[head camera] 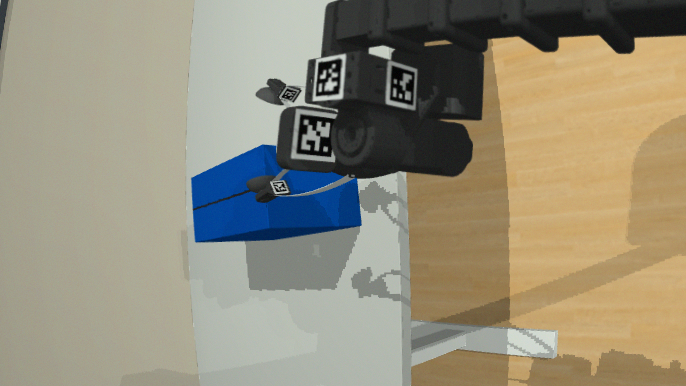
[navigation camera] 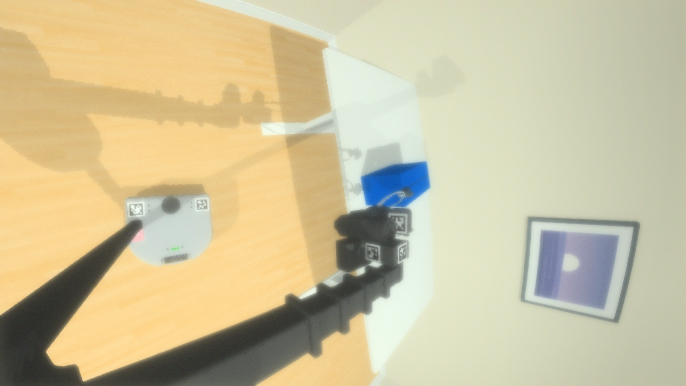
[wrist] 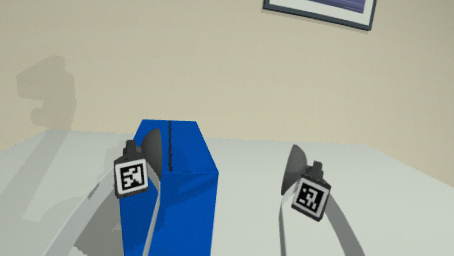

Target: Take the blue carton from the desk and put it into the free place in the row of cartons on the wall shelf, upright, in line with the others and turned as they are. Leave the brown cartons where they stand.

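Pixels of known places: gripper, fingertip midpoint: (head camera: 258, 139) (wrist: 224, 154); robot's base, origin of the base link: (navigation camera: 171, 204).
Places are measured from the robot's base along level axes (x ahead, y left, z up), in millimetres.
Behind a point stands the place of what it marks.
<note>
The blue carton (head camera: 230, 215) @[x 87, y -725, z 900 mm] (navigation camera: 385, 182) @[x 65, y -621, z 834 mm] (wrist: 190, 215) @[x 7, y -636, z 837 mm] stands upright on the white desk (head camera: 225, 340) @[x 443, y -1056, z 720 mm] (navigation camera: 365, 80) @[x 522, y -680, z 720 mm] (wrist: 400, 210) @[x -520, y -855, z 720 mm], with a dark line across its top. My gripper (head camera: 268, 141) @[x -26, y -566, z 957 mm] (wrist: 224, 154) @[x -26, y -566, z 957 mm] is open, with nothing held between its fingers. In the wrist view its left finger overlaps the carton's top, and its right finger is well to the right of the carton. In the head view one finger is over the carton and the other is off to its side. Whether the finger touches the carton is not clear. The wall shelf and the brown cartons do not show.
The wall stands close behind the desk, and a framed picture (navigation camera: 577, 270) @[x -418, y -1410, z 1531 mm] (wrist: 325, 10) @[x -425, y -1412, z 1327 mm] hangs on it. The telescoping arm (head camera: 500, 20) @[x -81, y -166, z 1077 mm] (navigation camera: 300, 320) @[x -82, y -100, z 1070 mm] reaches over the desk. The robot's base (navigation camera: 175, 225) @[x -86, y -11, z 159 mm] stands on the wooden floor (navigation camera: 225, 160) @[x 234, y -285, z 1 mm]. A white desk leg (head camera: 530, 342) (navigation camera: 280, 129) sticks out below the desk.
</note>
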